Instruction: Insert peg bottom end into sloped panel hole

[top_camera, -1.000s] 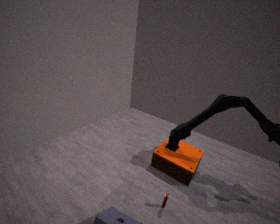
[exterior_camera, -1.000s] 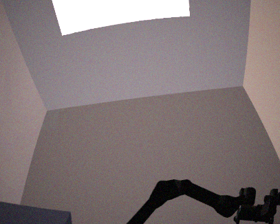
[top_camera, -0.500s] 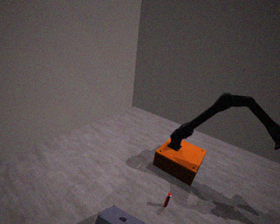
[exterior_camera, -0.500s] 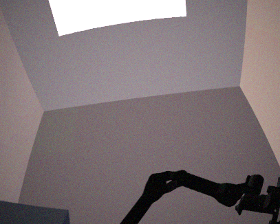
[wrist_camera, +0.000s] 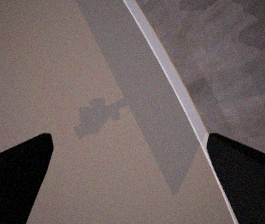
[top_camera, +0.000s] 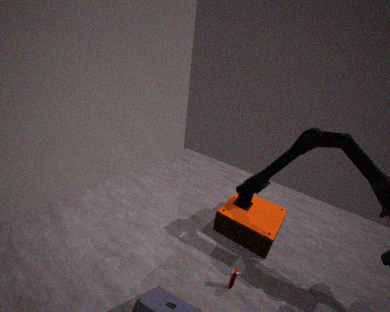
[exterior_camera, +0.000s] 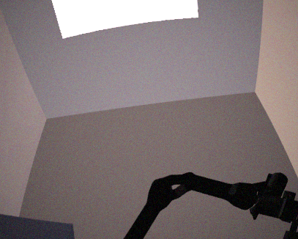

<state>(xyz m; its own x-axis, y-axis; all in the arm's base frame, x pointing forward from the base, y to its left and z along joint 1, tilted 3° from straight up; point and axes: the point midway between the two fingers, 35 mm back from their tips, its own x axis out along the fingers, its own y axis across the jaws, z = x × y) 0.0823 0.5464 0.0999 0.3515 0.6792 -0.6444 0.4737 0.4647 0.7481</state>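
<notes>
Right now the red peg is 190 mm ahead of my gripper tip, 450 mm to the right of it and 120 mm below it. Also, from my gripper tip: grey-blue panel (380 mm ahead, 520 mm to the right, 130 mm below).
</notes>
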